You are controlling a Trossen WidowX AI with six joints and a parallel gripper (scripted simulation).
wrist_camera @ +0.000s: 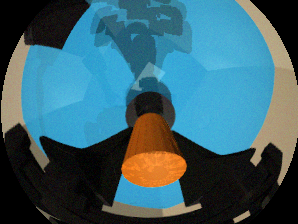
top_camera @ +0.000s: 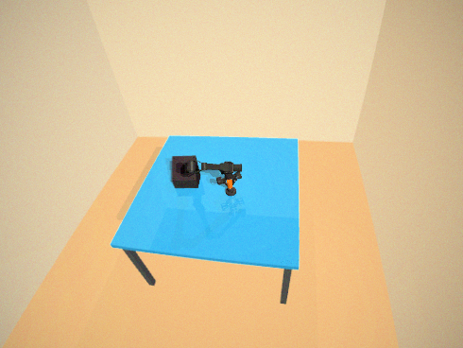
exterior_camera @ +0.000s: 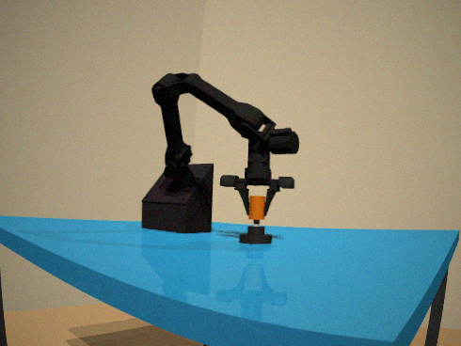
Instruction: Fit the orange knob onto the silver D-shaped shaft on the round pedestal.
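My gripper tip is now 3 cm below the orange knob. Also, from my gripper tip: round pedestal (4 cm below).
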